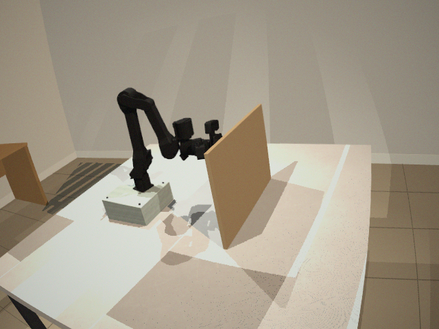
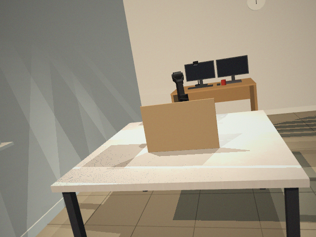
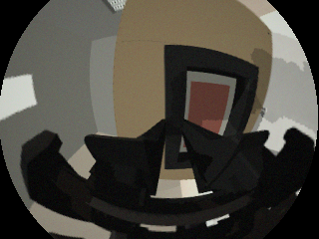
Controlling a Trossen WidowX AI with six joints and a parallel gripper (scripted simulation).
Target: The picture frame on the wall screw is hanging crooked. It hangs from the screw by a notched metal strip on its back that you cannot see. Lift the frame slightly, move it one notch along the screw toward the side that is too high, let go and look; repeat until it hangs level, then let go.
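My gripper tip is now 10 mm short of the picture frame and 50 mm above it. The rest, counted from my gripper tip: tan wall panel (30 mm ahead, 20 mm to the right, 60 mm below).
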